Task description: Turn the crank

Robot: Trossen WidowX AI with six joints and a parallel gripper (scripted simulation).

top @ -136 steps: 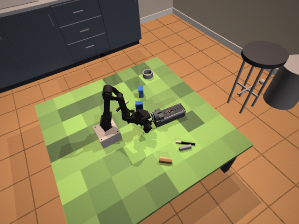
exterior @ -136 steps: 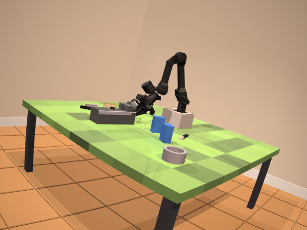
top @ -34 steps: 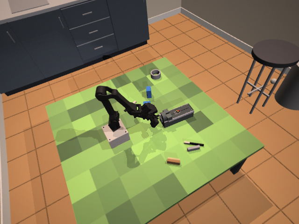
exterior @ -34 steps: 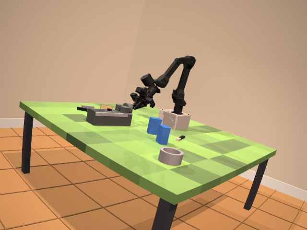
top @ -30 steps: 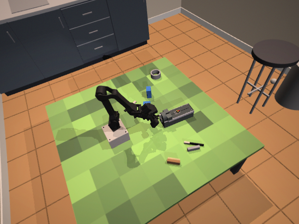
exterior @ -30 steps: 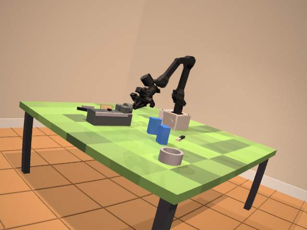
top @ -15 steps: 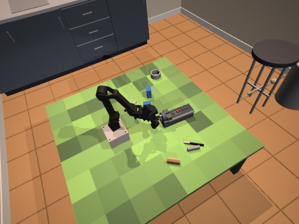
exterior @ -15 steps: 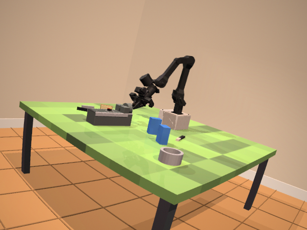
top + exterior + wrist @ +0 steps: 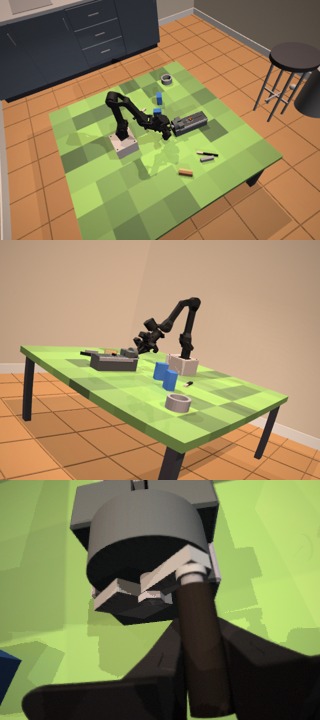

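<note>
My gripper tip is now 18 cm short of the red pointer and 3 cm to the left of it. From my gripper tip the other things lie so: crank handle: 2 cm behind, 3 cm above; then grey bar: 5 cm ahead, 31 cm to the right, 7 cm below; then wooden block: 12 cm behind, 28 cm to the right, 7 cm below.
</note>
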